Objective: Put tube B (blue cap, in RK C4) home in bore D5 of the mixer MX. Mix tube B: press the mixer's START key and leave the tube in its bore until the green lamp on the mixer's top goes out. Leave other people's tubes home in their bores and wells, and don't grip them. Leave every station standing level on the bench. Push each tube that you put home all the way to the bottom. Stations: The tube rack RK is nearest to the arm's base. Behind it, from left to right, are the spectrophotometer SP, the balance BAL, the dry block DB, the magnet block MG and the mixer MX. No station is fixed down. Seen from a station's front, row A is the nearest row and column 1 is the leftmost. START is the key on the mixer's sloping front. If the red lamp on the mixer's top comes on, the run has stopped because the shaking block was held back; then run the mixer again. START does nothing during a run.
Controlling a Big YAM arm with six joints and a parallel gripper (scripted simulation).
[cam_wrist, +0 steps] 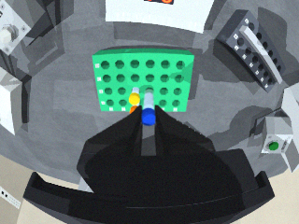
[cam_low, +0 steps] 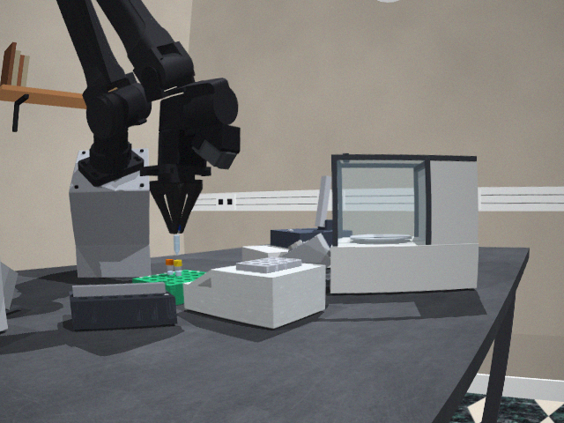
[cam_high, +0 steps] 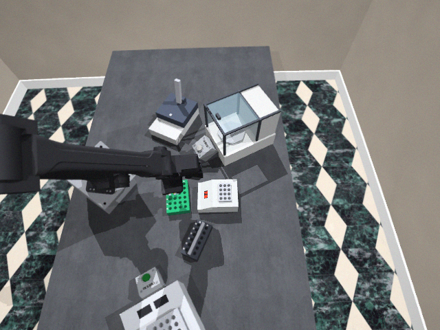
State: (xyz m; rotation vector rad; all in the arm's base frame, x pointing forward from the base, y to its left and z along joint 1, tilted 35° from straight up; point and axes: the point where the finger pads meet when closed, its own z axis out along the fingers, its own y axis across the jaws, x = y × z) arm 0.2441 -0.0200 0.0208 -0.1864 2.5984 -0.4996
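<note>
Right now the yellow-capped tube is 8 cm below my hand, 2 cm to the left of it and 2 cm behind it. The rest, counted from my hand: orange-capped tube: 8 cm below, 4 cm behind, 2 cm to the left; green rack RK: 9 cm below, 1 cm to the left, 1 cm behind; tube B: 2 cm below.
</note>
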